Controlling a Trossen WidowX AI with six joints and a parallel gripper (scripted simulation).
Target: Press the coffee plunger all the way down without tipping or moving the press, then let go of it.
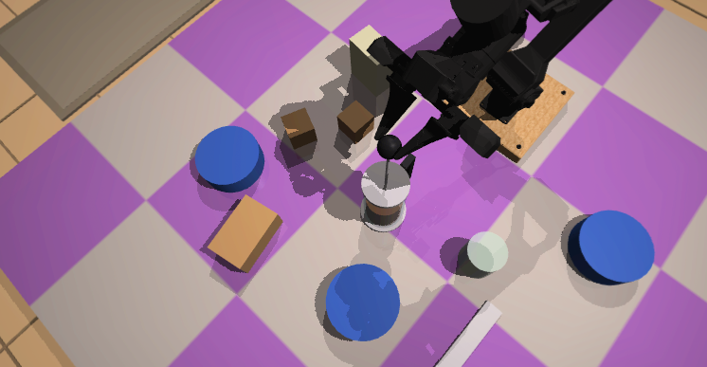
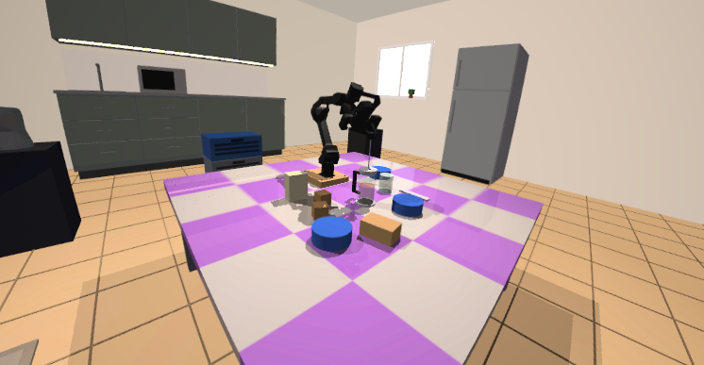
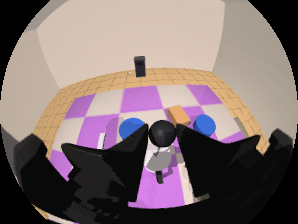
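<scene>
The coffee press is 2 cm behind my gripper tip and 14 cm below it. The rest, counted from my gripper tip: pale cup (5 cm behind, 18 cm to the left, 24 cm below); tan box (19 cm ahead, 15 cm to the right, 26 cm below); cream box (21 cm behind, 21 cm to the right, 23 cm below).
</scene>
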